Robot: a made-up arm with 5 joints.
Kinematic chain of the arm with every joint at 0, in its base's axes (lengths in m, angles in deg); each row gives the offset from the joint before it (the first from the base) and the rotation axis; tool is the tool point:
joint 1: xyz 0 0 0.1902 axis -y
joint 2: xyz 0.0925 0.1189 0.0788 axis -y
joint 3: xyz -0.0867 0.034 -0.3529 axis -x
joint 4: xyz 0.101 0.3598 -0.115 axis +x
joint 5: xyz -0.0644 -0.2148 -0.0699 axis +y
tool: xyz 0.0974 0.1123 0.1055
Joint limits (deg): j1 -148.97..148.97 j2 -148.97..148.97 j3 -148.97..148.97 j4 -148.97..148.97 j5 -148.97..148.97
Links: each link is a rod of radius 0.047 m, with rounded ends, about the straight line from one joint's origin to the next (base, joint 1, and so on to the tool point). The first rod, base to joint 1, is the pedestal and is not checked.
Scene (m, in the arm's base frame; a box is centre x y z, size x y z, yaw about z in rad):
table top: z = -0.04
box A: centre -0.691 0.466 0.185 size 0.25 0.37 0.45 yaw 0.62
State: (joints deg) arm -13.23 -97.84 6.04 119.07 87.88
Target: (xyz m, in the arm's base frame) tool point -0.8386 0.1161 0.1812
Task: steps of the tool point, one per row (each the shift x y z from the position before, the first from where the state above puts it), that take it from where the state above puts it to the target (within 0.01 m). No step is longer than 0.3 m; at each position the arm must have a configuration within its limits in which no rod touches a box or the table.
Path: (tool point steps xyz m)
1: -0.0756 -0.0523 0.1853
2: -0.0070 -0.0956 0.2064
3: 0.0725 -0.1326 0.1917
4: 0.1446 -0.1568 0.1391
5: -0.2518 -0.0320 -0.1499
6: -0.1889 -0.0333 -0.2217
7: -0.1061 -0.0347 -0.2683
8: -0.0134 -0.0356 -0.2848

